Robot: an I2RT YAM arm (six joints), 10 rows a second.
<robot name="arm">
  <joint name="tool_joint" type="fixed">
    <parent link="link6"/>
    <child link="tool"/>
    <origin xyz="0 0 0" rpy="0 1.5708 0"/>
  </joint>
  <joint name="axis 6" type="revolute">
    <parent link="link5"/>
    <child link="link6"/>
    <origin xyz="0.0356 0 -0.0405"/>
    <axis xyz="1 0 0"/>
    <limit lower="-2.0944" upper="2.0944"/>
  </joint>
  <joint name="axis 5" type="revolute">
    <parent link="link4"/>
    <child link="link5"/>
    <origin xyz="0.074 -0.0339 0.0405"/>
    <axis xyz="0 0 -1"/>
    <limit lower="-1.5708" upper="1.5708"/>
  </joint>
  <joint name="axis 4" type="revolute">
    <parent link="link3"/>
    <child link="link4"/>
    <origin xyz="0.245 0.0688 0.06"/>
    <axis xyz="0 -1 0"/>
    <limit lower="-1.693" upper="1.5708"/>
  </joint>
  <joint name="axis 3" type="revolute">
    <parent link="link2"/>
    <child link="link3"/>
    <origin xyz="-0.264 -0.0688 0"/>
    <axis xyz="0 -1 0"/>
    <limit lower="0" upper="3.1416"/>
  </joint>
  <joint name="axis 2" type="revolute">
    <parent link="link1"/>
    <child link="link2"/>
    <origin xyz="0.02 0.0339 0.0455"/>
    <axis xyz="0 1 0"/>
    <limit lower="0" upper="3.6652"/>
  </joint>
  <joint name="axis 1" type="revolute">
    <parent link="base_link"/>
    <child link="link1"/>
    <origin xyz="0 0 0.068"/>
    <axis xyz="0 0 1"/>
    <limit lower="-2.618" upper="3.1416"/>
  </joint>
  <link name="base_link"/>
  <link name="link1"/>
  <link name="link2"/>
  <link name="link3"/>
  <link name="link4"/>
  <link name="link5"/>
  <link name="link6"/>
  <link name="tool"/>
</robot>
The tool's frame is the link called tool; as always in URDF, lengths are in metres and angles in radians.
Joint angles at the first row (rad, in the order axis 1, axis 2, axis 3, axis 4, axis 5, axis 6):
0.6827 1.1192 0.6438 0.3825 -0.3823 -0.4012
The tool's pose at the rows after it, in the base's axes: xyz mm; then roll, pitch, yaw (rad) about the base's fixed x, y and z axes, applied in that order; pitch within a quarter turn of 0, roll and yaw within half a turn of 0:
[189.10 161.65 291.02 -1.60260 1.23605 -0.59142]
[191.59 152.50 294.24 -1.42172 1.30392 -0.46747]
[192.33 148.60 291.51 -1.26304 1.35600 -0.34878]
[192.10 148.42 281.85 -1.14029 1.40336 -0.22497]
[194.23 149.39 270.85 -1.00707 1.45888 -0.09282]
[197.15 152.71 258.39 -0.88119 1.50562 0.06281]
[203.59 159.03 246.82 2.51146 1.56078 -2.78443]
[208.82 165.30 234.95 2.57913 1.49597 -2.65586]
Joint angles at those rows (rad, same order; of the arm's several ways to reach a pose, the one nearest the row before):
0.6580 1.0757 0.6215 0.4431 -0.3514 -0.3384
0.6245 1.0587 0.6034 0.4968 -0.3347 -0.2504
0.6136 1.0554 0.5791 0.5441 -0.3066 -0.1845
0.6136 1.0680 0.5431 0.5979 -0.3063 -0.1304
0.6121 1.0958 0.5154 0.6430 -0.3044 -0.0759
0.6125 1.1405 0.4937 0.6907 -0.3323 -0.0360
0.6127 1.2022 0.5019 0.6916 -0.3746 0.0027
0.6132 1.2606 0.5131 0.6776 -0.4353 0.0105

